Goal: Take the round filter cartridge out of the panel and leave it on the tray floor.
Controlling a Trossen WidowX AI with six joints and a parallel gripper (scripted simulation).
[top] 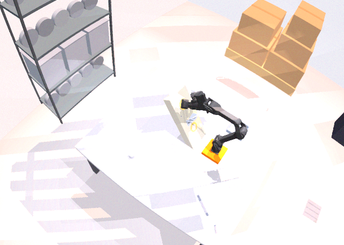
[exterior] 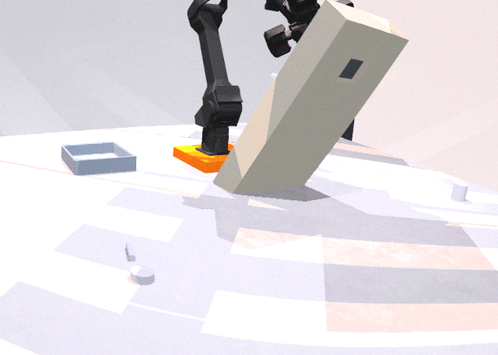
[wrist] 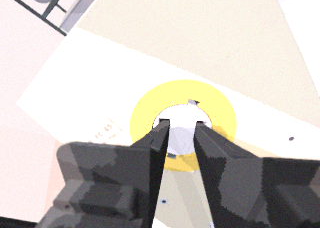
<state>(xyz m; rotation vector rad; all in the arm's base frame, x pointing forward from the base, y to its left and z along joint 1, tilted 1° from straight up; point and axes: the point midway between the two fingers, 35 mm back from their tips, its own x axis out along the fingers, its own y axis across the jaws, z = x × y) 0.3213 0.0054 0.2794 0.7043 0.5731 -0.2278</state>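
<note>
Right now my gripper tip is 10 mm short of the round filter cartridge and 10 mm above it. Also, from my gripper tip: grey-blue tray: 400 mm behind, 280 mm to the right, 270 mm below; then short peg: 40 mm ahead, 380 mm to the right, 280 mm below.
</note>
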